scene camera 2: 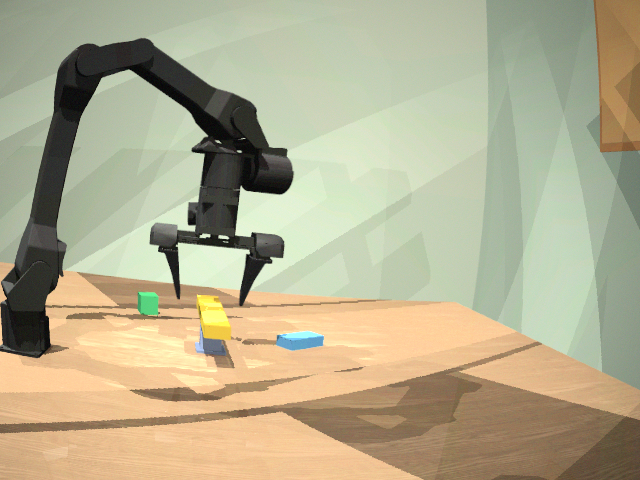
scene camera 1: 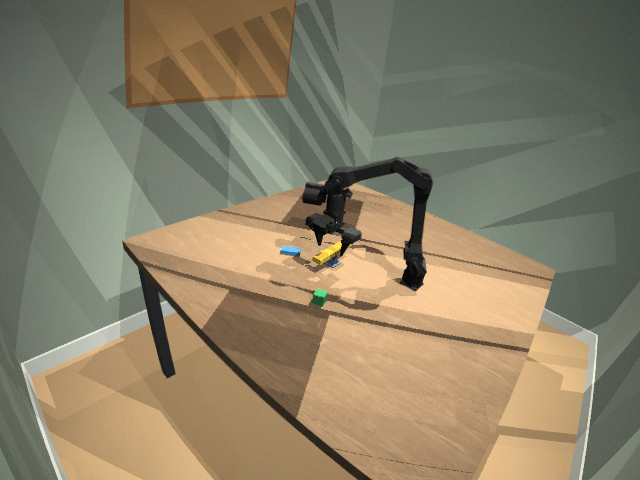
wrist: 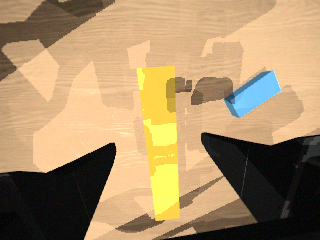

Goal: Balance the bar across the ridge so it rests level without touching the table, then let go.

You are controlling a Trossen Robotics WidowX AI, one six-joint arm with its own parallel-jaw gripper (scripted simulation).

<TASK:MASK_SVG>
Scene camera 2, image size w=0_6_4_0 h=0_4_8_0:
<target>gripper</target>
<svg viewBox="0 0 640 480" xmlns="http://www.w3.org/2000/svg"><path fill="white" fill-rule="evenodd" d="M200 187L198 202L189 202L187 210L188 226L196 226L195 231L178 230L178 225L156 222L151 227L149 245L159 246L158 252L165 253L178 300L181 294L178 247L176 247L178 243L249 250L250 254L246 254L245 270L239 293L239 305L242 306L258 274L260 274L266 264L272 264L270 257L283 258L284 240L275 234L252 232L251 237L235 235L240 190Z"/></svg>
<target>yellow bar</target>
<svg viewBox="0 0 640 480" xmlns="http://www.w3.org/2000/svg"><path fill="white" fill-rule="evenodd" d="M197 295L196 307L200 316L204 338L231 340L231 326L218 297Z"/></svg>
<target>blue block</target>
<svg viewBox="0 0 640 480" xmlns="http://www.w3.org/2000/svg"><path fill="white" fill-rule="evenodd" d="M324 335L308 331L276 335L276 346L289 351L323 346Z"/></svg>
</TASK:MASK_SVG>
